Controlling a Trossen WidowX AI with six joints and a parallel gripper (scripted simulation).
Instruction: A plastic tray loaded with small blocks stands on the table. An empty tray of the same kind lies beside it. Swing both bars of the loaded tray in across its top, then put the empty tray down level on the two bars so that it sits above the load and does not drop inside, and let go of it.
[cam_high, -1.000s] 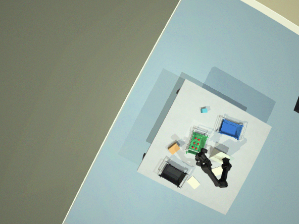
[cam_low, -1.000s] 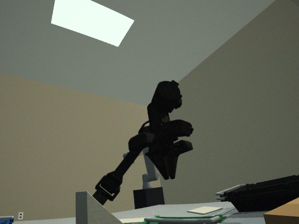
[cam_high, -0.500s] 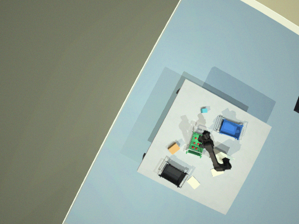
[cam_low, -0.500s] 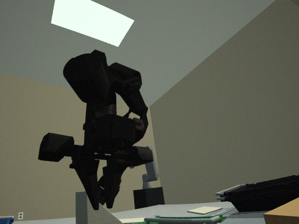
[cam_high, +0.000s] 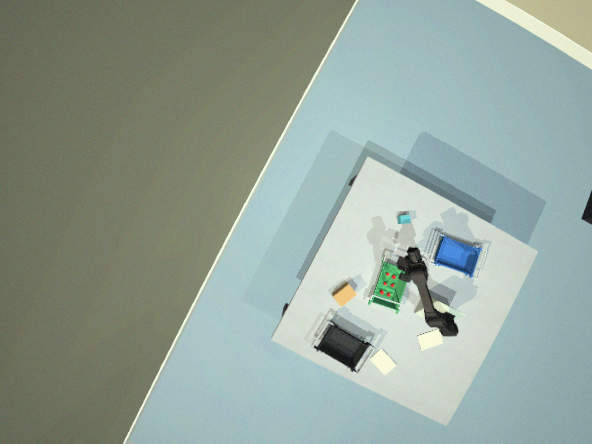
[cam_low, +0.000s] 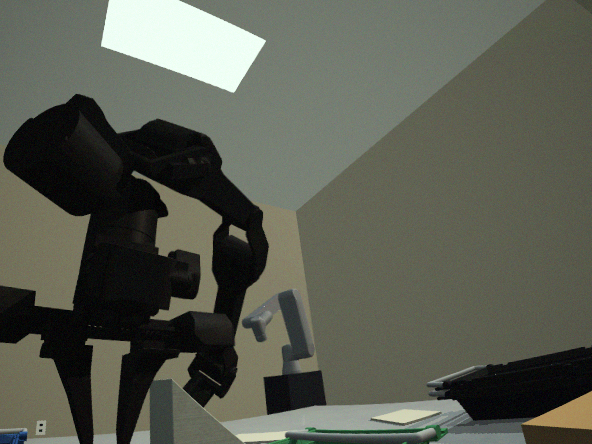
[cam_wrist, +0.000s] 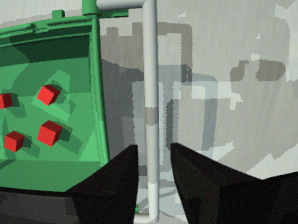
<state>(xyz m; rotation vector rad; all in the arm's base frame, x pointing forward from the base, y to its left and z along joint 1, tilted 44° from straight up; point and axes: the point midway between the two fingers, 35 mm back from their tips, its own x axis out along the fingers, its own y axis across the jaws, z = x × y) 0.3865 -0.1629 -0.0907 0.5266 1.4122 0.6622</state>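
Right now my gripper tip is 33 cm past the blue tray, 18 cm to the left of it and 5 cm above it. The rest, counted from my gripper tip: orange block 32 cm to the left, 21 cm ahead, 7 cm below; cyan block 25 cm to the right, 7 cm below, 6 cm ahead.
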